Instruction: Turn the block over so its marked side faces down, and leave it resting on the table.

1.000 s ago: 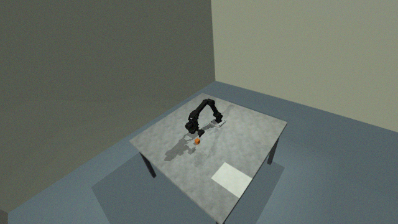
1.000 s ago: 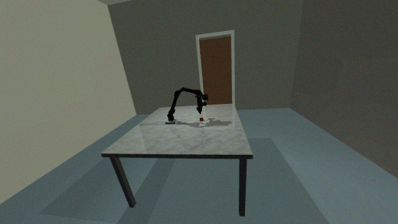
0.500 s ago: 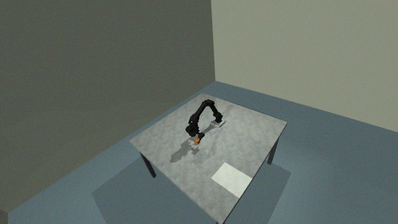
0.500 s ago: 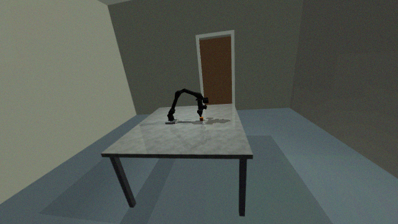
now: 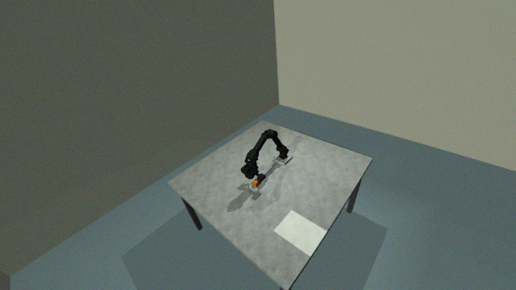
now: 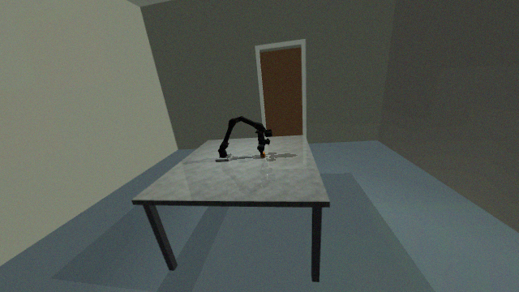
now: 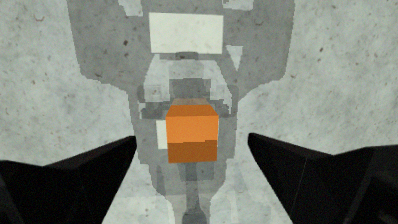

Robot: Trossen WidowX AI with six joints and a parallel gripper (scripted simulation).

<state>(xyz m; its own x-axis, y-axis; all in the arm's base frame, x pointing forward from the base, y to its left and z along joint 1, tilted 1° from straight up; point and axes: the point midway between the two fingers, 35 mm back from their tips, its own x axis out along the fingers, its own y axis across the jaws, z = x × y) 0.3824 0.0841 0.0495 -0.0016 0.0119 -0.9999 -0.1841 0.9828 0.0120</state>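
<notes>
The orange block lies 20 mm below my gripper tip and 10 mm behind it.
</notes>
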